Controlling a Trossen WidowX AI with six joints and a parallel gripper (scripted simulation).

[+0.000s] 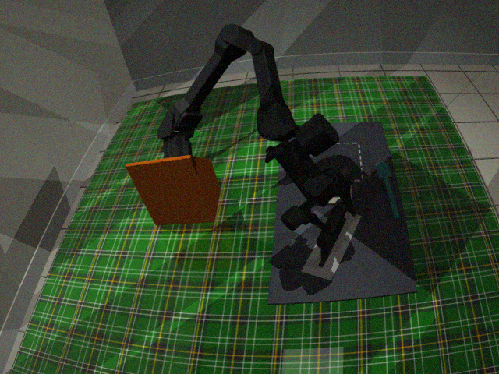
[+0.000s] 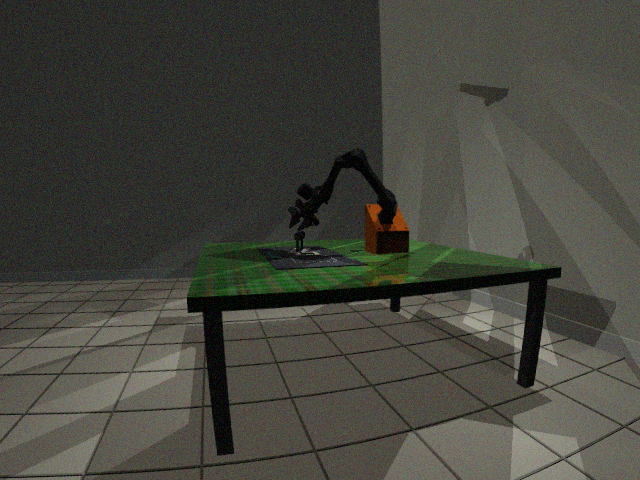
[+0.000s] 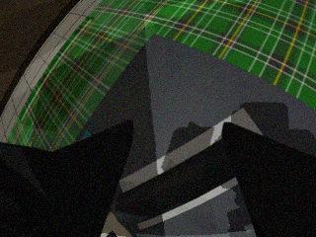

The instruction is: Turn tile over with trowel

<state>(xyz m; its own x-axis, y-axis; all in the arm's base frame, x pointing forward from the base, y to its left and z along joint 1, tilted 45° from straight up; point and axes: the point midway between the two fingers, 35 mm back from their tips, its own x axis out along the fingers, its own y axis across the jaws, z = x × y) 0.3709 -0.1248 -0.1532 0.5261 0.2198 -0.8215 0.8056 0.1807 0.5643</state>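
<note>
Right now the dark grey mat is 10 mm ahead of my gripper tip, 190 mm to the left of it and 120 mm below it. From my gripper tip the other things lie so: teal trowel: 150 mm ahead, 210 mm to the left, 100 mm below; tile: 10 mm behind, 200 mm to the left, 100 mm below.
</note>
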